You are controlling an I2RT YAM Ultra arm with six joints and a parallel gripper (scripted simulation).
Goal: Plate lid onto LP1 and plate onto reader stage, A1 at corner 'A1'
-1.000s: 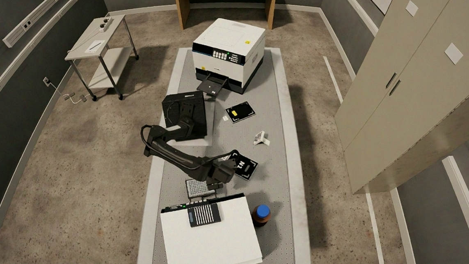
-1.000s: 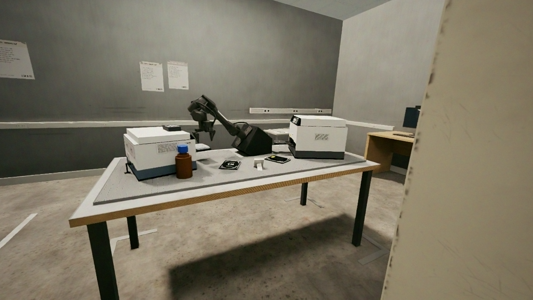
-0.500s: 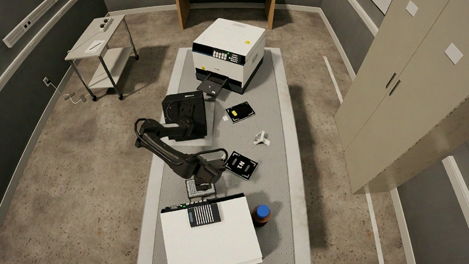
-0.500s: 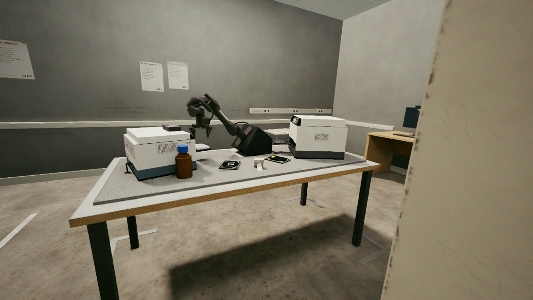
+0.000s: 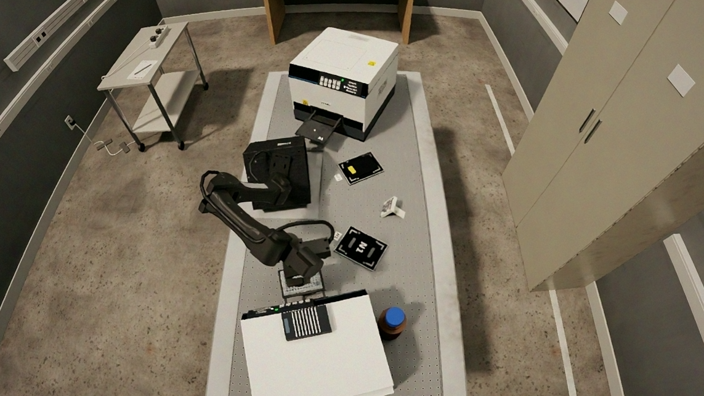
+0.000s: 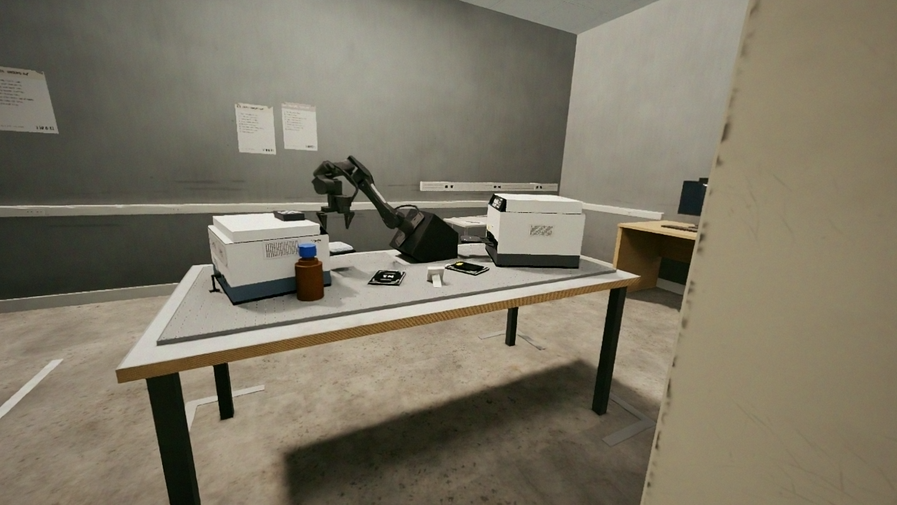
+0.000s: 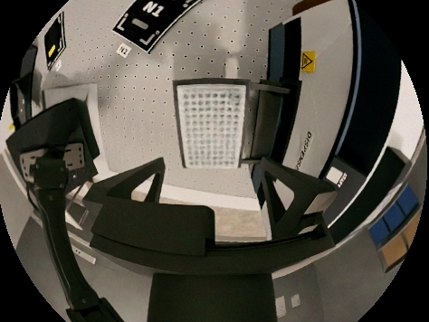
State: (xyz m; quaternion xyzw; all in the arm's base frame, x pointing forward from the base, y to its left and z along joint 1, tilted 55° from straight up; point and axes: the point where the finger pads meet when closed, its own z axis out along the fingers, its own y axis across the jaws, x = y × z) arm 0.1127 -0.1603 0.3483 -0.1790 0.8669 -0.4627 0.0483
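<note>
My gripper is now 8 cm above the well plate. The rest, counted from my hand: blue-capped bottle: 30 cm ahead, 13 cm to the right, 7 cm below; black plate: 54 cm to the left, 18 cm ahead, 17 cm below.
</note>
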